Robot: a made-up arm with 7 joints.
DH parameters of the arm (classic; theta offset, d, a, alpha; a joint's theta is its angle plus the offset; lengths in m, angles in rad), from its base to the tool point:
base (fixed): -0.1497 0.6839 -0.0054 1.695
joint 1: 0 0.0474 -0.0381 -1.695
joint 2: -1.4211 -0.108 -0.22 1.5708
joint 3: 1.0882 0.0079 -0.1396 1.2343
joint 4: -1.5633 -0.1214 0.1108 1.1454
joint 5: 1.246 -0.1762 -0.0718 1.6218
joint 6: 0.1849 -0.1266 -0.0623 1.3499
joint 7: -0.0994 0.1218 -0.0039 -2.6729
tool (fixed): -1.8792 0.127 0 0
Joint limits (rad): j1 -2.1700..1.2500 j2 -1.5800..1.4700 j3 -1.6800..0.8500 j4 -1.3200..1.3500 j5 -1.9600..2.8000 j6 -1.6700..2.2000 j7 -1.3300..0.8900
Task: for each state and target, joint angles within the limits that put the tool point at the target. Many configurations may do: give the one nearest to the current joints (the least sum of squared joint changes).
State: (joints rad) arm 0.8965 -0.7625 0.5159 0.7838 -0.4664 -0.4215 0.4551
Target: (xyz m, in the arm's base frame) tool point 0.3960 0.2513 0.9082
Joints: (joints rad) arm 1.1743 -0.8755 0.4606 0.9761 -0.1404 -0.2029 0.6634
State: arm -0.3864 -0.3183 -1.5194 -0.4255 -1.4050 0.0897 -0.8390
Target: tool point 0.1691 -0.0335 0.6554
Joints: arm 0.1158 -0.8481 -1.4868 -0.5312 -1.1865 0.1347 -0.7372
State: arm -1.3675 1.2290 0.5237 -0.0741 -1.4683 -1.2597 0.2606
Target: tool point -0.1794 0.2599 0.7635
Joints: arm -1.1046 0.4155 0.4537 -0.3285 -1.1810 -1.3177 0.0901
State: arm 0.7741 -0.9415 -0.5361 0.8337 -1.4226 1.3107 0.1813
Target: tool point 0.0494 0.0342 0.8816
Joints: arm 0.9300 -1.4313 -0.3988 0.4946 -1.3979 1.4194 0.1861
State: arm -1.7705 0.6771 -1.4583 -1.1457 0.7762 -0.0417 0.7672
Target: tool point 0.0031 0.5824 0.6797
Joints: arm -1.9526 0.0754 -0.6539 -1.1069 1.1948 -0.0253 0.6843
